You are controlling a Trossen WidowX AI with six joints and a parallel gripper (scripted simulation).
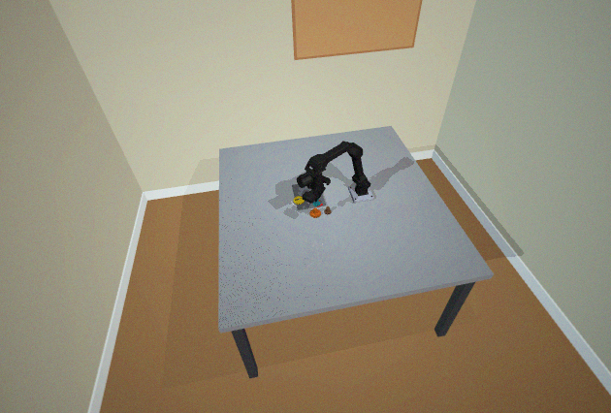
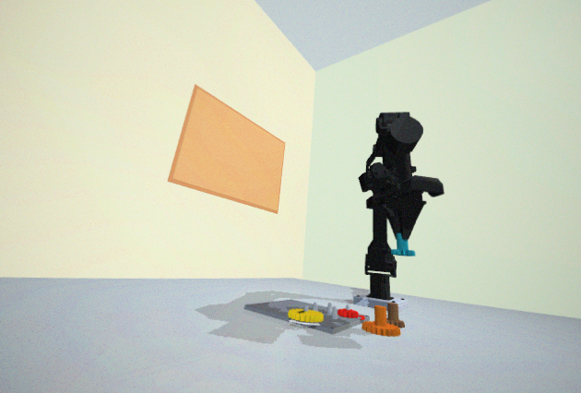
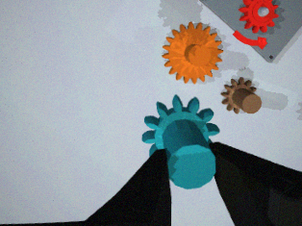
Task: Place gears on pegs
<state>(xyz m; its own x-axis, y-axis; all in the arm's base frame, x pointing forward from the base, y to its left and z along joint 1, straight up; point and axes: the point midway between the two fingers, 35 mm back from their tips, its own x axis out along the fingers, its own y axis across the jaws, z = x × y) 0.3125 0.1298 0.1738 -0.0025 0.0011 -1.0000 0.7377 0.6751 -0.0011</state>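
Now: gripper tip 150 mm above the red gear, 120 mm to the left of it and 30 mm past it. The rest, counted from my gripper tip: teal gear (10 mm below); then brown gear (150 mm below, 80 mm behind, 40 mm to the right); then orange gear (150 mm below, 50 mm to the right).
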